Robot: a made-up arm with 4 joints.
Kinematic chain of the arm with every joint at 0, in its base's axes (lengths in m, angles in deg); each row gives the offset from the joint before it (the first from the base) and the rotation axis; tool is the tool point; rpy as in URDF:
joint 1: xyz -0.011 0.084 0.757 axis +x
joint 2: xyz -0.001 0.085 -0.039 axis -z
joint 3: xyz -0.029 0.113 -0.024 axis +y
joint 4: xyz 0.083 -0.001 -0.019 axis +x
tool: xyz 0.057 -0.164 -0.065 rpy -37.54 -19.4 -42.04
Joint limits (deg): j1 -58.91..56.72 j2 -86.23..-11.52 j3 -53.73..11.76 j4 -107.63..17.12
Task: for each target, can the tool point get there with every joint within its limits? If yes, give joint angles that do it. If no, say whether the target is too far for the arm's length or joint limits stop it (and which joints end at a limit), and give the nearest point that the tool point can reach.
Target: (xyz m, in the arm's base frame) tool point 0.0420 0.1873 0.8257
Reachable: yes | joints -7.05 -49.43 -34.48 -55.13
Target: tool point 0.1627 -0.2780 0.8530
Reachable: no: joint limits stop it (at a limit: joint 1, joint 2, joint 3) | nearest point -0.0207 0.0046 0.8582 | short by 0.337 m
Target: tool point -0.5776 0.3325 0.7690
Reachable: no: too far | nearest point -0.1349 0.2563 0.7653 | short by 0.449 m
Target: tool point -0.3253 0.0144 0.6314
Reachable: no: joint limits stop it (at a limit: joint 1, joint 2, joint 3, joint 4) | nearest point -0.1163 -0.0249 0.8512 | short by 0.306 m
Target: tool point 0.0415 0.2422 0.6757
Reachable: yes | joints -45.51 -65.93 -6.45 -65.74
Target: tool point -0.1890 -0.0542 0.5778
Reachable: no: joint limits stop it (at a limit: joint 1, joint 2, joint 3, joint 4) | nearest point 0.0189 -0.0178 0.5032 | short by 0.224 m
